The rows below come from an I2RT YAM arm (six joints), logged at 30 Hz.
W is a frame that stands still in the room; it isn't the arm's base.
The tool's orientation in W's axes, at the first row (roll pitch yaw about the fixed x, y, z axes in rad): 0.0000, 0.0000, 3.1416
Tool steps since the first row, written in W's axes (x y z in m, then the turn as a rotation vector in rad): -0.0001, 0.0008, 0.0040, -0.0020, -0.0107, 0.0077; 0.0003, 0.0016, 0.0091, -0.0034, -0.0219, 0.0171; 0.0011, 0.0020, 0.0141, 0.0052, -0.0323, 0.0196; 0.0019, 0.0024, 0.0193, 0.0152, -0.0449, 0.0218; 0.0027, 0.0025, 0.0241, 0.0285, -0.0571, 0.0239; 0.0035, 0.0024, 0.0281, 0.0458, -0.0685, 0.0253; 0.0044, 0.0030, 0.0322, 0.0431, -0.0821, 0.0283; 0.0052, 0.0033, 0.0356, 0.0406, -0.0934, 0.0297; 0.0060, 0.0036, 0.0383, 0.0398, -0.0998, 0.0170; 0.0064, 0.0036, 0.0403, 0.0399, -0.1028, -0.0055; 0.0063, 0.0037, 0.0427, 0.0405, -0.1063, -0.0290; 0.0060, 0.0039, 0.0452, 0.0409, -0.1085, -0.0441
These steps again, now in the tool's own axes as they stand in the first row. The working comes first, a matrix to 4 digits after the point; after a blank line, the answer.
The tool's axes in the first row as the columns of a matrix, in W's axes (used below as rounded here):
-1.0000, 0.0000, 0.0000
0.0000, -1.0000, 0.0000
0.0000, 0.0000, 1.0000

0.0001, -0.0008, 0.0040, 0.0020, 0.0107, 0.0077; -0.0003, -0.0016, 0.0091, 0.0034, 0.0219, 0.0171; -0.0011, -0.0020, 0.0141, -0.0052, 0.0323, 0.0196; -0.0019, -0.0024, 0.0193, -0.0152, 0.0449, 0.0218; -0.0027, -0.0025, 0.0241, -0.0285, 0.0571, 0.0239; -0.0035, -0.0024, 0.0281, -0.0458, 0.0685, 0.0253; -0.0044, -0.0030, 0.0322, -0.0431, 0.0821, 0.0283; -0.0052, -0.0033, 0.0356, -0.0406, 0.0934, 0.0297; -0.0060, -0.0036, 0.0383, -0.0398, 0.0998, 0.0170; -0.0064, -0.0036, 0.0403, -0.0399, 0.1028, -0.0055; -0.0063, -0.0037, 0.0427, -0.0405, 0.1063, -0.0290; -0.0060, -0.0039, 0.0452, -0.0409, 0.1085, -0.0441
